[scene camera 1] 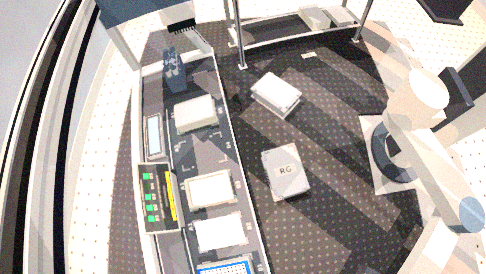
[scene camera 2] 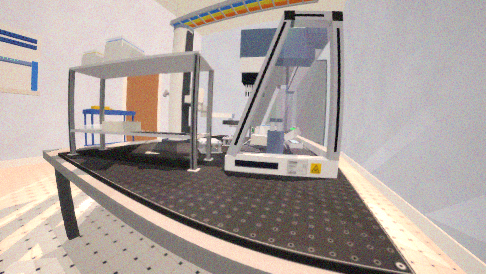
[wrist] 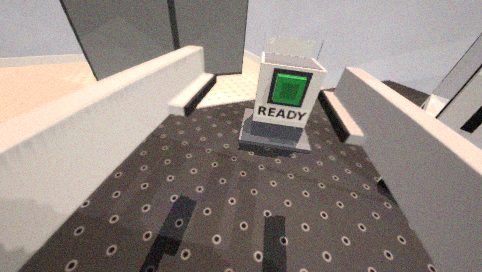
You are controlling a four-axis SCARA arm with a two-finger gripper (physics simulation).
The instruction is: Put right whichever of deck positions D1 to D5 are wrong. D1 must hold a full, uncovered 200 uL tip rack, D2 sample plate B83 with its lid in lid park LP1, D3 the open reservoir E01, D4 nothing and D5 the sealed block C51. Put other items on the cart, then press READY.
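Seen in the pictures: gripper, fingertip midpoint: (wrist: 269, 73); arm's base at its link origin: (scene camera 1: 398, 150) (scene camera 2: 178, 141).
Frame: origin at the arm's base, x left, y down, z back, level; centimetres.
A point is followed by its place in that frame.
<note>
In the wrist view, my gripper (wrist: 269, 73) {x 55.0, y -12.9, z -33.5 cm} is shut to a narrow setting, a gap still showing between its fingers, and holds nothing. The READY box's green button (wrist: 289, 89) {x 59.1, y -9.5, z -39.8 cm} shows ahead between the fingers. In scene camera 1, a blue-edged, uncovered tip rack (scene camera 1: 225, 268) {x 30.6, y -15.6, z -61.5 cm} is in D1, partly cut off. A white plate (scene camera 1: 220, 233) {x 22.1, y -6.8, z -64.0 cm} lies in D2, the open reservoir (scene camera 1: 210, 190) {x 9.8, y -7.3, z -66.4 cm} in D3 and a pale block (scene camera 1: 195, 114) {x -12.9, y -10.3, z -71.0 cm} in D5. D4 (scene camera 1: 202, 146) {x -4.1, y -5.8, z -69.4 cm} bears no item. A white lid-like piece (scene camera 1: 276, 92) {x -21.2, y -7.0, z -45.4 cm} lies on a stand; its park label is hidden. Item codes are unreadable.
The cart (scene camera 1: 240, 40) {x -38.0, y -16.2, z -56.1 cm} (scene camera 2: 150, 66) {x -52.9, y -35.9, z -38.6 cm} bears pale boxes on its shelves. A stand marked RG (scene camera 1: 285, 171) {x 5.1, y -6.3, z -45.3 cm} is beside the deck. The status panel (scene camera 1: 160, 197) {x 12.8, y -12.1, z -79.6 cm} shows several green lights. The instrument frame's white base (scene camera 2: 250, 172) {x -45.5, y -1.4, z -76.2 cm} and slanted post (scene camera 2: 262, 82) {x -45.0, y -28.0, z -78.5 cm} border the deck.
</note>
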